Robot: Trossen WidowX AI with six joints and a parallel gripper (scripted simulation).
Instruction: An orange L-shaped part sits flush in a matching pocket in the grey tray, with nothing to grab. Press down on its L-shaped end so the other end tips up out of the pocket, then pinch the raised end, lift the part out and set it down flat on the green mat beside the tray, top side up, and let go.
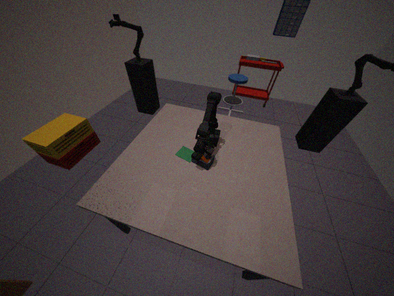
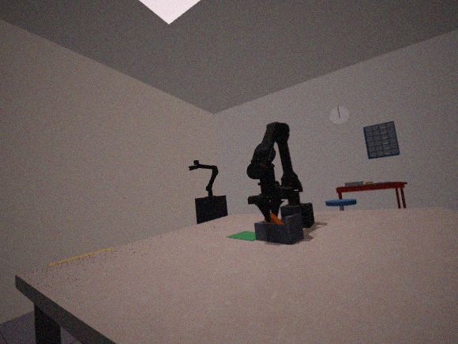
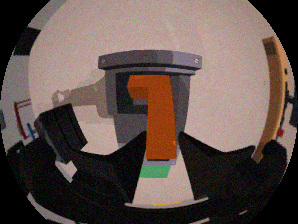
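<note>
The orange L-shaped part is 1 cm behind my gripper tip, 4 cm to the left of it and 3 cm below it. From my gripper tip the other things lie so: green mat: 6 cm behind, 14 cm to the right, 8 cm below.
</note>
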